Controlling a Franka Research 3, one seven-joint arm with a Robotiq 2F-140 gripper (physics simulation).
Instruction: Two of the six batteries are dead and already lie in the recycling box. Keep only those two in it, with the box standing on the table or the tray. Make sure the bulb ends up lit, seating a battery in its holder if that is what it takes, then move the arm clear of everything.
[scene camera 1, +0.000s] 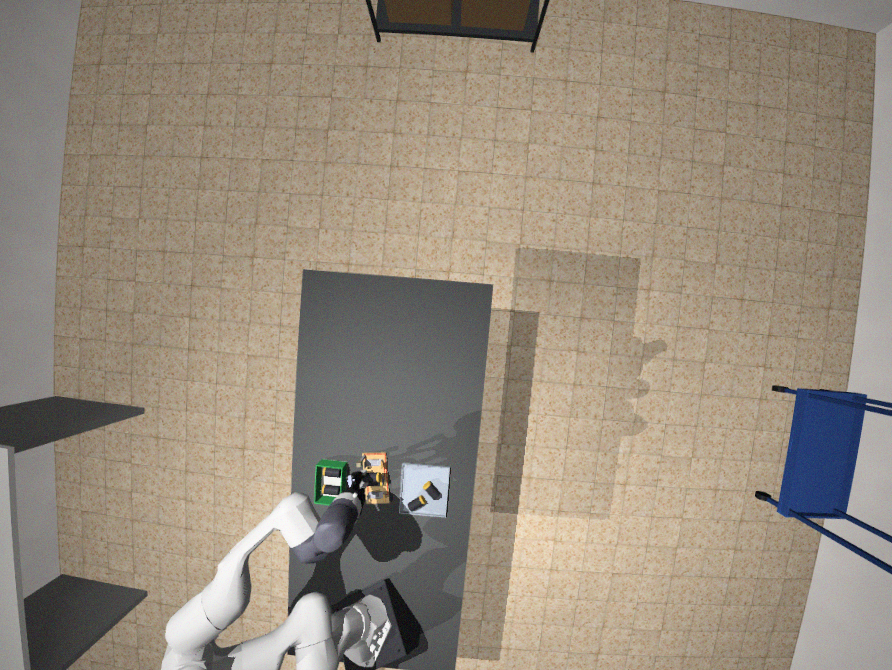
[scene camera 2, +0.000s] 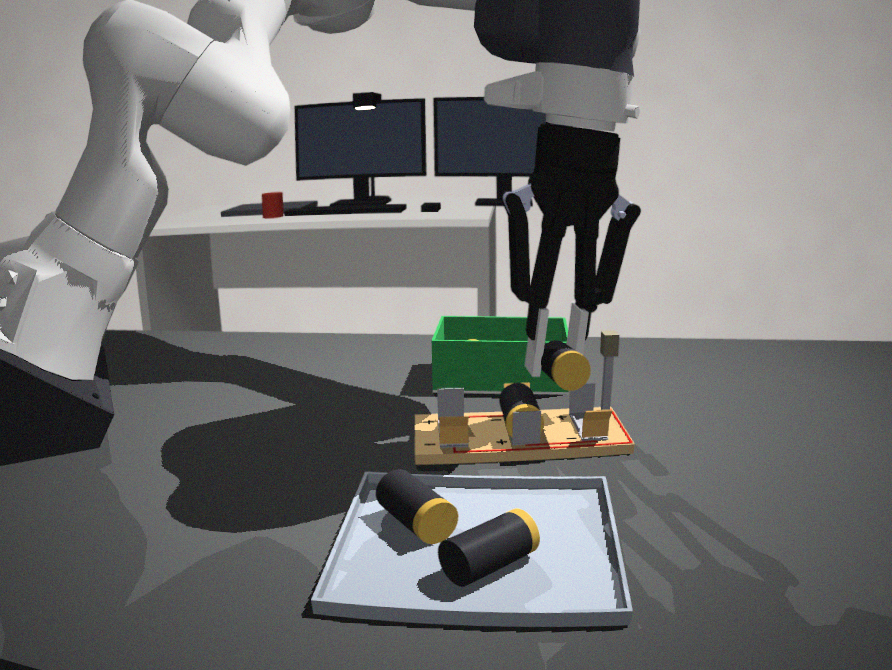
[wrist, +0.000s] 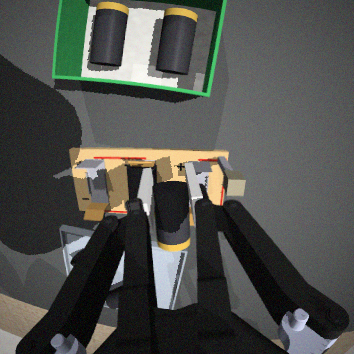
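My gripper (scene camera 2: 555, 344) (wrist: 168, 177) is shut on a black battery with a yellow end (scene camera 2: 568, 368) (wrist: 172, 222), held lying roughly level low over the right part of the wooden holder board (scene camera 2: 432, 459) (wrist: 107, 153). Contact with the holder cannot be told. Another battery (scene camera 2: 517, 400) sits in the middle slot. A post with a tan block (scene camera 2: 609, 344) (wrist: 235, 187) stands at the board's right end; no glow shows. The green box (scene camera 2: 483, 367) (wrist: 130, 83) stands on the table behind, holding two batteries (wrist: 108, 37) (wrist: 176, 42). Two batteries (scene camera 2: 414, 504) (scene camera 2: 490, 548) lie in the tray (scene camera 2: 468, 617).
The dark table (scene camera 1: 389, 360) carries the box, holder and tray in a row. The arm's base (scene camera 1: 403, 627) stands at one end. In scene camera 2 view, a desk (scene camera 2: 324, 252) with two monitors (scene camera 2: 360, 140) (scene camera 2: 483, 137) and a red cup (scene camera 2: 271, 204) stands behind.
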